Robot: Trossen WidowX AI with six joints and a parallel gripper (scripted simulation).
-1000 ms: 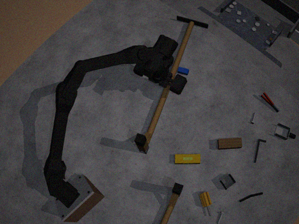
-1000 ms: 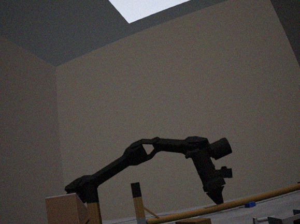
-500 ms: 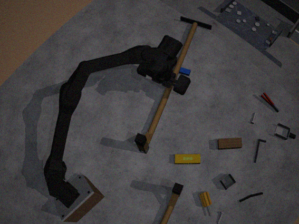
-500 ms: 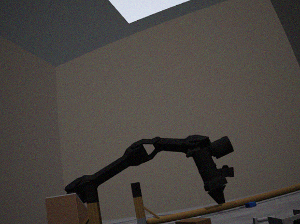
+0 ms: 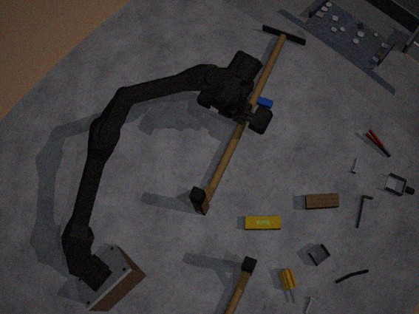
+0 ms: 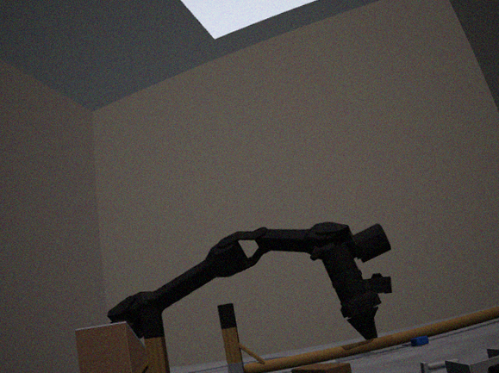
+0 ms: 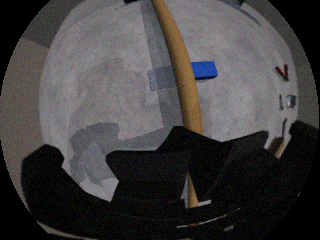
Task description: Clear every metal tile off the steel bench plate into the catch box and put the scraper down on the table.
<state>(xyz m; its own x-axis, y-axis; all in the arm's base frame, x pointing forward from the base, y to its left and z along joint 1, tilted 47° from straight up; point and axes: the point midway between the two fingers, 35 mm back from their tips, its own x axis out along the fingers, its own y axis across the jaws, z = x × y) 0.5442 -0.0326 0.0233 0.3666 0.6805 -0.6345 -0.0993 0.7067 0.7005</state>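
Right now the long scraper is 5 cm above my gripper tip, 2 cm ahead of it and 1 cm to the right of it. The rest, counted from my gripper tip: grey box (38 cm to the right, 19 cm behind); then yellow block (22 cm to the right, 21 cm behind); then hex key (41 cm to the right, 1 cm below, 1 cm behind).
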